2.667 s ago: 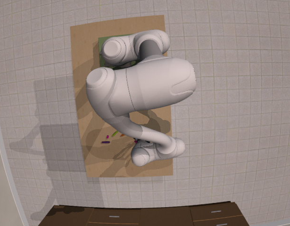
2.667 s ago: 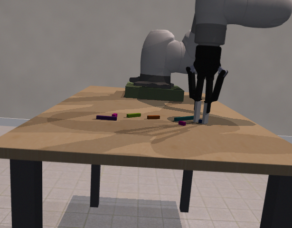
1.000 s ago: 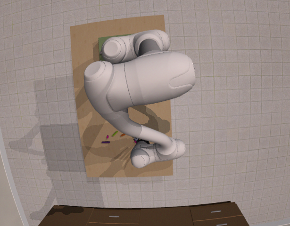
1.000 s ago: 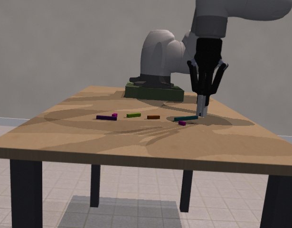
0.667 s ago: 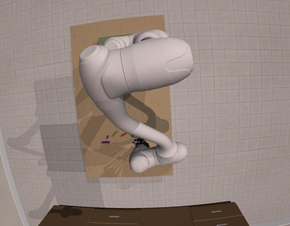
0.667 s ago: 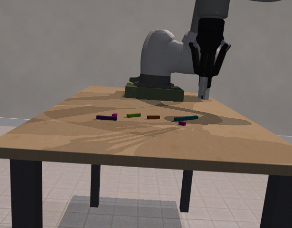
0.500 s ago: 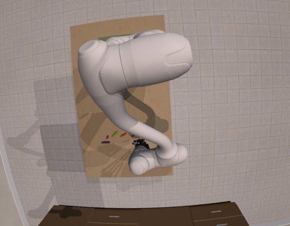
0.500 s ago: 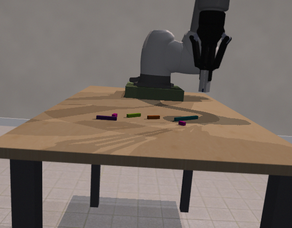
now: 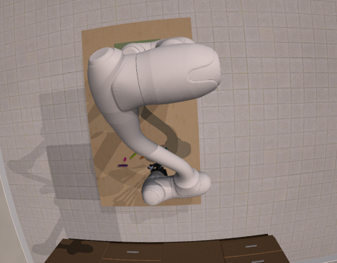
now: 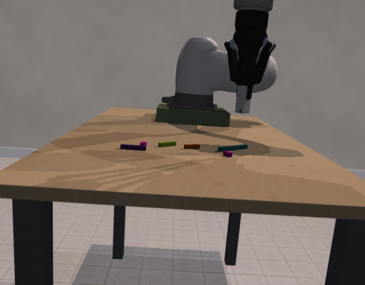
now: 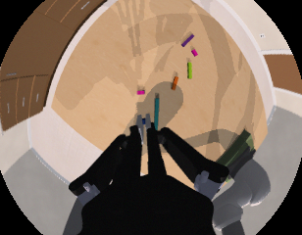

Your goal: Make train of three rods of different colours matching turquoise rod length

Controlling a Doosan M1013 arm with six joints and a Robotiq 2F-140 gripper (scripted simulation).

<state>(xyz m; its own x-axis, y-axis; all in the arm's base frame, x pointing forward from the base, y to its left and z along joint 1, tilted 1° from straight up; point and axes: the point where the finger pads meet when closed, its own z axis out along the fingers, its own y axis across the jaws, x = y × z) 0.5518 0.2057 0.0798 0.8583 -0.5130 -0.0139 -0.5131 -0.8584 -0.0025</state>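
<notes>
Now: hand 130 mm above the orange rod and 120 mm to the left of it. Round my hand: blue rod: 30 mm below; lime rod: 180 mm to the right, 130 mm below, 10 mm ahead; turquoise rod: 130 mm below, 40 mm behind, 10 mm to the right.
</notes>
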